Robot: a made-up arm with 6 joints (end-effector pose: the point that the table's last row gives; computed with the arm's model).
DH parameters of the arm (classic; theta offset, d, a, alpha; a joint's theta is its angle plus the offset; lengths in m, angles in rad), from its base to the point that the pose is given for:
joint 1: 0 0.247 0 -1.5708
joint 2: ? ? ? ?
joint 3: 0 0 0 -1.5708
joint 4: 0 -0.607 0 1.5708
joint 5: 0 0.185 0 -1.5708
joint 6: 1.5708 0 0 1.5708
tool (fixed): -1.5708 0 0 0
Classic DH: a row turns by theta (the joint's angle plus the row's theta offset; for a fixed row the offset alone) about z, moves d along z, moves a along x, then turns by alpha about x.
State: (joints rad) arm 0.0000 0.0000 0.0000 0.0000 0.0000 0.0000
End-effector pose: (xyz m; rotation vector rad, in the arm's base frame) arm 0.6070 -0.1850 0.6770 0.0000 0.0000 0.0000
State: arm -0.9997 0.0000 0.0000 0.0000 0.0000 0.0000
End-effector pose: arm 0.1725 -0.6107 0.6770 0.0000 0.0000 -0.9997
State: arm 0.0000 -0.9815 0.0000 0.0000 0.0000 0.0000
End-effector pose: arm -0.0201 -0.1850 0.9906 0.0000 -0.9815 0.0000
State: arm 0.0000 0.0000 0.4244 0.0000 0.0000 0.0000
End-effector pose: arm 0.5531 -0.1850 0.9269 0.0000 -0.4244 0.0000
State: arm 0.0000 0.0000 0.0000 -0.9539 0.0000 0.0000
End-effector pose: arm 0.6070 -0.1070 0.5261 0.9539 0.0000 0.0000
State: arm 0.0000 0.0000 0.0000 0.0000 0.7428 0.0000
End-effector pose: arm 0.6070 -0.1850 0.6770 0.0000 -0.7428 0.0000
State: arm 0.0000 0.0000 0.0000 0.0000 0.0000 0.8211
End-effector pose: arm 0.6070 -0.1850 0.6770 -0.8211 0.0000 0.0000
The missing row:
joint 2: -1.5708 0 0.43 3.1416
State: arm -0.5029 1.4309 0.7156 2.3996 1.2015 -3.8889
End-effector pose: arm 0.9121 -0.3461 0.0032 1.8262 1.5543 -0.7478
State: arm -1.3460 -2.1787 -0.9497 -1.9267 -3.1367 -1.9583
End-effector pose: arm 0.0659 0.0009 0.5152 1.2852 1.5686 -0.9127
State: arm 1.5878 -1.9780 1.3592 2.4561 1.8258 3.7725
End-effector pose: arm -0.1267 -0.9698 -0.1562 0.3477 -2.0433 0.9544
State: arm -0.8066 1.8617 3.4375 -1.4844 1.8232 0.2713
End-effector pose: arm 0.3989 -0.4393 0.7316 -1.0303 2.7662 0.4975
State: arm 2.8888 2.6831 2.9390 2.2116 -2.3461 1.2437
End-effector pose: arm -0.7442 0.0780 0.1585 -2.0811 -0.5355 -0.0392
